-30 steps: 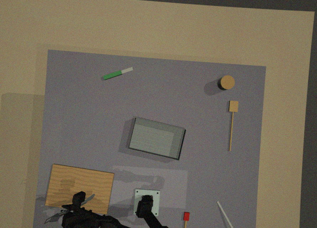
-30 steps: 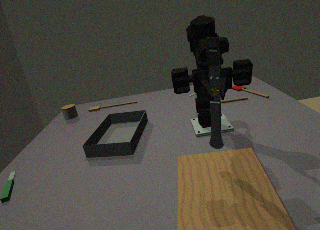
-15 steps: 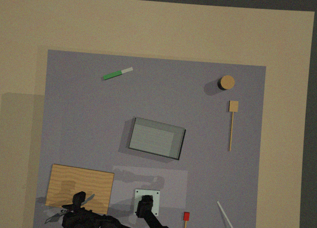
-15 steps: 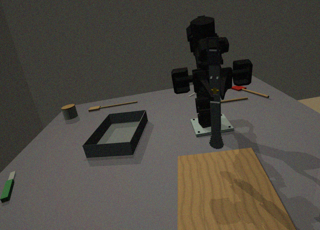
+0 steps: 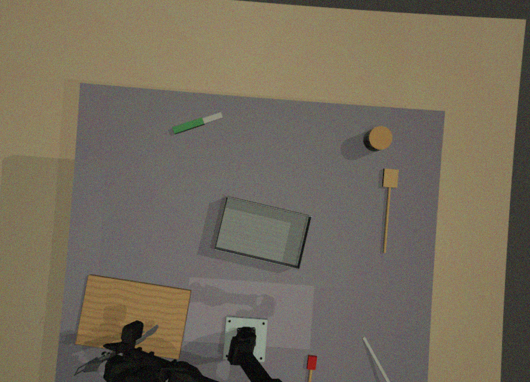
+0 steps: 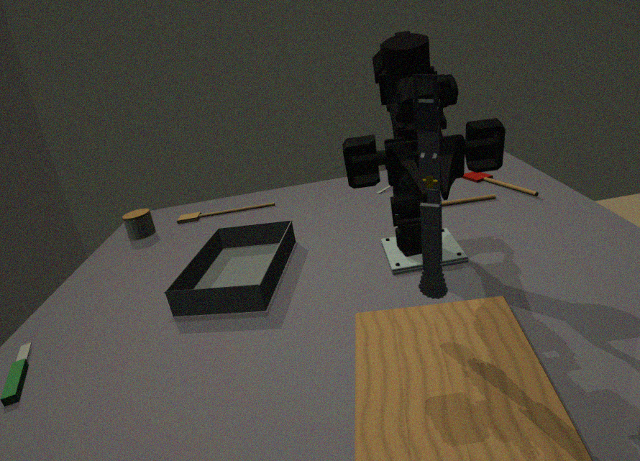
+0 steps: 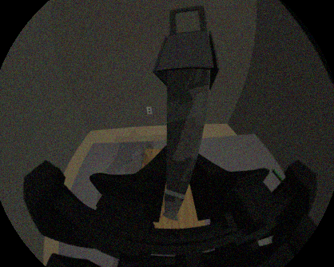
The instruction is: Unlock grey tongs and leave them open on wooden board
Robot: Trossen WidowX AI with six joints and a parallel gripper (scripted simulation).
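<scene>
My gripper tip is 25 cm above the wooden board. Also, from my gripper tip: roasting tin: 28 cm ahead, 46 cm to the right, 23 cm below; cork-topped pot: 60 cm ahead, 87 cm to the right, 22 cm below; red-headed brush: 23 cm behind, 61 cm to the right, 25 cm below.
</scene>
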